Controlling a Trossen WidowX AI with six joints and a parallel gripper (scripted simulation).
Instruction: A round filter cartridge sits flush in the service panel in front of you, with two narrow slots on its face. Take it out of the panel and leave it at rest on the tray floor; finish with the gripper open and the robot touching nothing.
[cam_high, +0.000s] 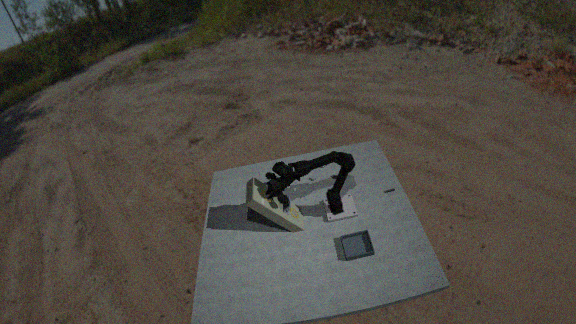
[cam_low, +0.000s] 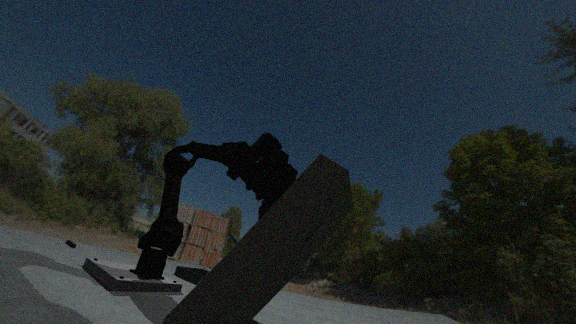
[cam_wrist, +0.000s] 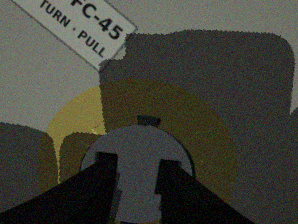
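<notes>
Now: the round grey filter cartridge 10 mm ahead of my gripper tip and 10 mm below it. From my gripper tip the other things lie so: small pale block (130 mm behind, 360 mm to the right, 230 mm below); then grey tray (380 mm behind, 340 mm to the left, 220 mm below); then service panel (40 mm behind, 80 mm below).
</notes>
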